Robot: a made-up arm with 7 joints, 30 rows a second.
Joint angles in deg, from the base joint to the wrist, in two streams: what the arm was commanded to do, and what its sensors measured. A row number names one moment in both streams.
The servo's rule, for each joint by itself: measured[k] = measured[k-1] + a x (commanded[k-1-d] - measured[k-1]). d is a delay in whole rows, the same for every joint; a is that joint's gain. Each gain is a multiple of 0.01, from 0.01 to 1. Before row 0 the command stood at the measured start. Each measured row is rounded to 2 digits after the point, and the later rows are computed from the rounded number. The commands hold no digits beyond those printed.
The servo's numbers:
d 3
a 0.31 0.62 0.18 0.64 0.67 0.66 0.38
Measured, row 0:
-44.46 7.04 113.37 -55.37 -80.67 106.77 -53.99
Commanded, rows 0 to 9:
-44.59 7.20 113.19 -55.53 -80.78 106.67 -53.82
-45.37 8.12 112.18 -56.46 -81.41 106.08 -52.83
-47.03 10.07 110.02 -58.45 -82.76 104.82 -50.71
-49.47 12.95 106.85 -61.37 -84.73 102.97 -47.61
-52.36 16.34 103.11 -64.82 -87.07 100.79 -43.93
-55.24 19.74 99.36 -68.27 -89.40 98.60 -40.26
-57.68 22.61 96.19 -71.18 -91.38 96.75 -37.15
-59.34 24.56 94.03 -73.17 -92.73 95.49 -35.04
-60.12 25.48 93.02 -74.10 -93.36 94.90 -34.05
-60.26 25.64 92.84 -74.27 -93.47 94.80 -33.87
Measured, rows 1 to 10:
-44.46 7.04 113.37 -55.37 -80.67 106.77 -53.99
-44.46 7.04 113.37 -55.37 -80.67 106.77 -53.99
-44.46 7.04 113.37 -55.37 -80.67 106.77 -53.99
-44.50 7.14 113.34 -55.47 -80.74 106.70 -53.93
-44.77 7.75 113.13 -56.10 -81.19 106.29 -53.51
-45.47 9.19 112.57 -57.60 -82.24 105.32 -52.45
-46.71 11.52 111.54 -60.01 -83.91 103.77 -50.61
-48.46 14.51 110.02 -63.09 -86.03 101.80 -48.07
-50.56 17.75 108.10 -66.41 -88.29 99.69 -45.10
-52.77 20.76 105.96 -69.46 -90.36 97.75 -42.08

